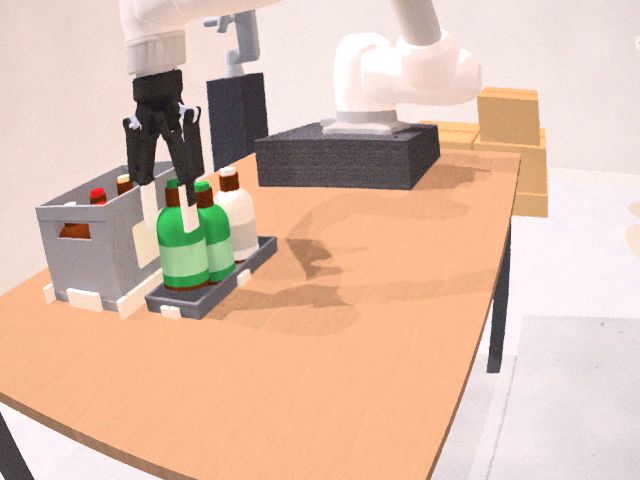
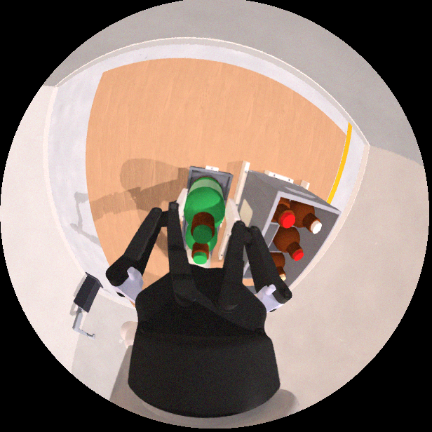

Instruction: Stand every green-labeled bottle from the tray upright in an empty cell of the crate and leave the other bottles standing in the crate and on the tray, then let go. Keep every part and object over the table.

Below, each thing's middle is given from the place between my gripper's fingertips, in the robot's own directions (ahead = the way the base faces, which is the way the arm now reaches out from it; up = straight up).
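There is the white bottle (image 1: 237, 203), and I see it 190 mm behind my hand, 20 mm to the right of it and 40 mm below it.
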